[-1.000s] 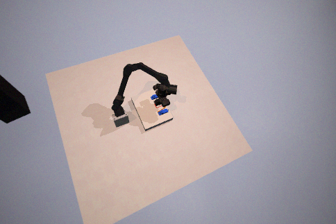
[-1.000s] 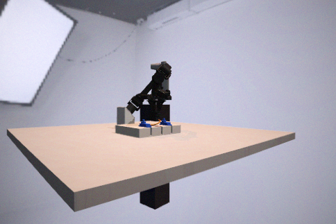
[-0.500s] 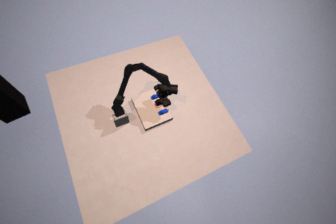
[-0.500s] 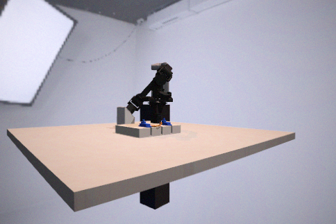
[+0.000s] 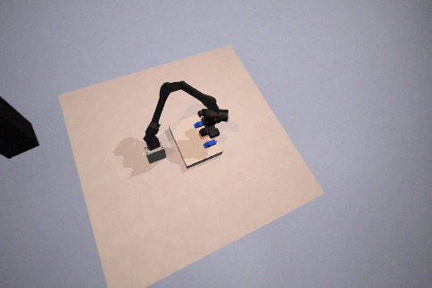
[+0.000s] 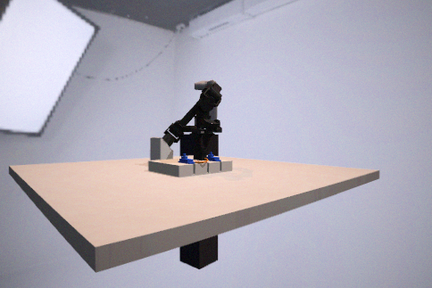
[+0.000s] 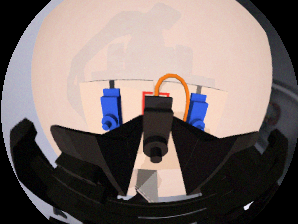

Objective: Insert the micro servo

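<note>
My gripper tip is 120 mm past the deck, 80 mm above it and 10 mm to the right of it.
</note>
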